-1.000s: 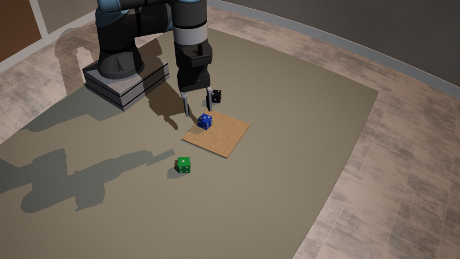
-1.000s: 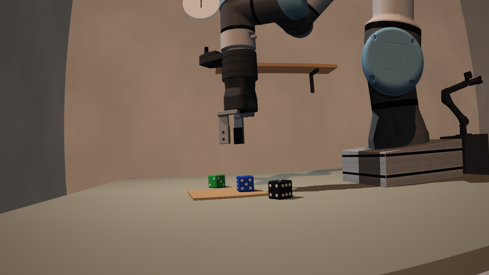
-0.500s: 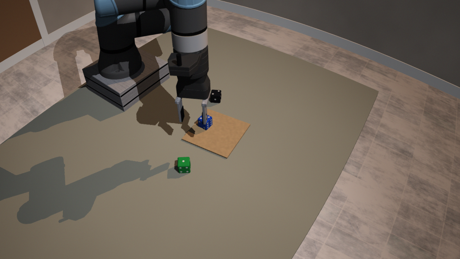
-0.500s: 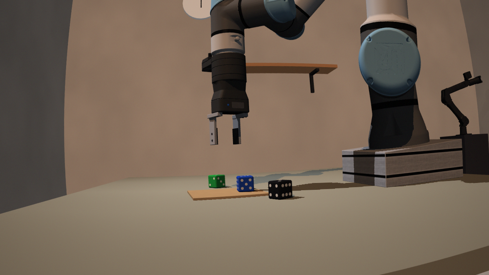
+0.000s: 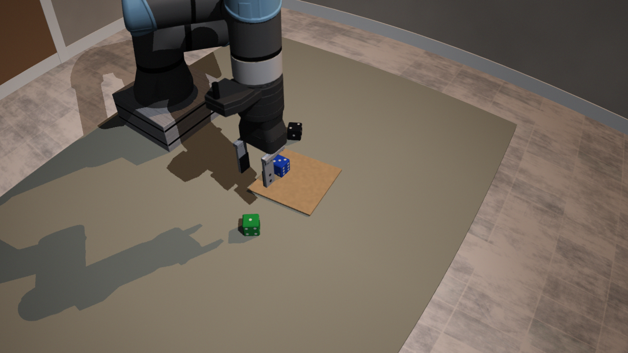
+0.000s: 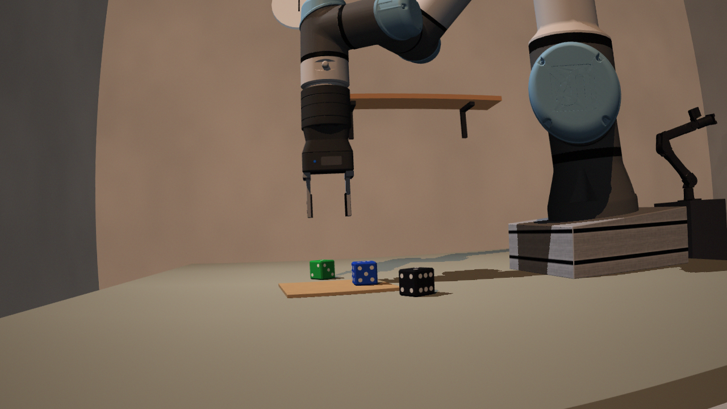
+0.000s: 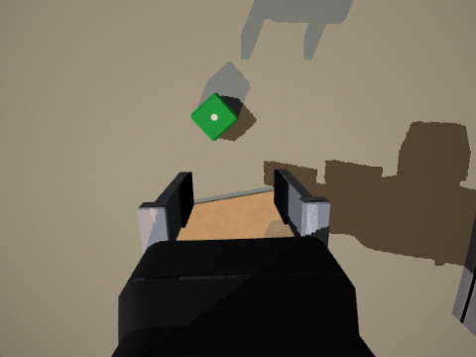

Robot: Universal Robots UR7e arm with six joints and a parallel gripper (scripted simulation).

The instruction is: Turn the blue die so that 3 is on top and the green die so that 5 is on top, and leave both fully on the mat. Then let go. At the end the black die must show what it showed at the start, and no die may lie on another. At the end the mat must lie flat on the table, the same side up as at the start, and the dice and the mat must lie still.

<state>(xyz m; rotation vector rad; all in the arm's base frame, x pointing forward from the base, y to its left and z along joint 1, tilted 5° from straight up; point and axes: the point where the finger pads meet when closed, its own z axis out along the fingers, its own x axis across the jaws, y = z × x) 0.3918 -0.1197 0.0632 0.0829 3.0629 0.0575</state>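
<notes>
Now: the green die 10 cm below my hand, 4 cm to the right of it and 1 cm ahead of it. Also, from my hand: brown mat 11 cm to the left, 11 cm below, 1 cm ahead; black die 22 cm to the left, 10 cm below, 8 cm behind; blue die 11 cm to the left, 10 cm below, 3 cm behind.
</notes>
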